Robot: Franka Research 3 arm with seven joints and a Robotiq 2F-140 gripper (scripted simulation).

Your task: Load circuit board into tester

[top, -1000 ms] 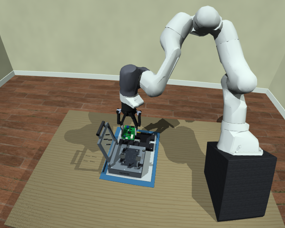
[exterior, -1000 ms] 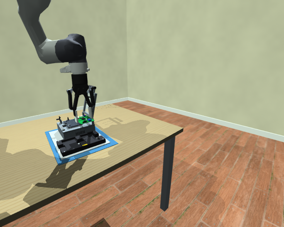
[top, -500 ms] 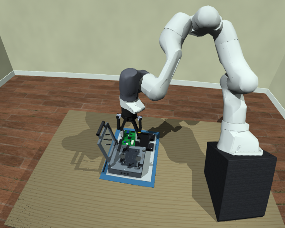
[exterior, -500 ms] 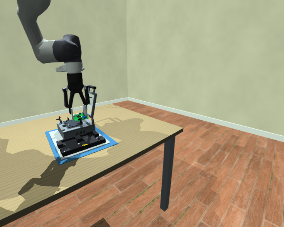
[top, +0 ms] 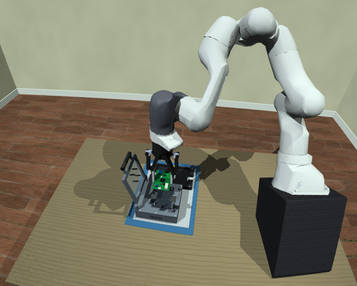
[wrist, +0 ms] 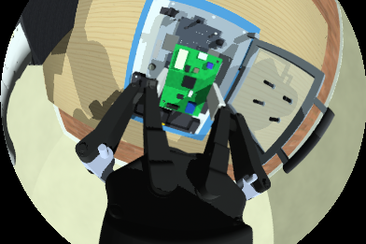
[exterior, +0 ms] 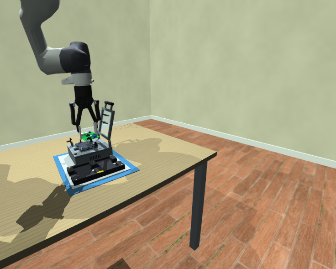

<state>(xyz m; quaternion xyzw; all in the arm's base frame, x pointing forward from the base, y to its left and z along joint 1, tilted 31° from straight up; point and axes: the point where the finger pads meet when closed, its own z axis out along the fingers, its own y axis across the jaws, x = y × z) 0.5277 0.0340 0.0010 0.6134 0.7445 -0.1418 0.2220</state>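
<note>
Now: the lid 110 mm ahead of my hand, 60 mm to the left of it and 30 mm above it. The rest, counted from my hand: green circuit board 20 mm below.
</note>
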